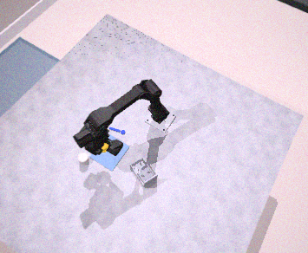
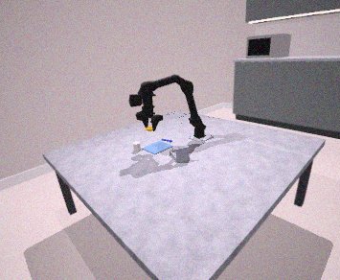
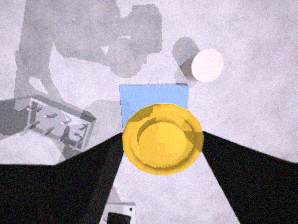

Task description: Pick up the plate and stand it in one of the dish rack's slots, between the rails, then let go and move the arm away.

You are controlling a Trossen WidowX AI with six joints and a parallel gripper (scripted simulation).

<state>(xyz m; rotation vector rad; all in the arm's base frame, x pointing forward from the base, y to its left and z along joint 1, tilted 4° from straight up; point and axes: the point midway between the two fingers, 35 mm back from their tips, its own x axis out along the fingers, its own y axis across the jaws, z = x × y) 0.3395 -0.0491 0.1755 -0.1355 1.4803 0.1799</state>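
My gripper tip is now 7 cm past the grey dish rack, 19 cm to the right of it and 11 cm above it. Also, from my gripper tip: light blue mat (4 cm behind, 13 cm below); then white cup (8 cm ahead, 6 cm to the right, 11 cm below); then yellow plate (1 cm above).
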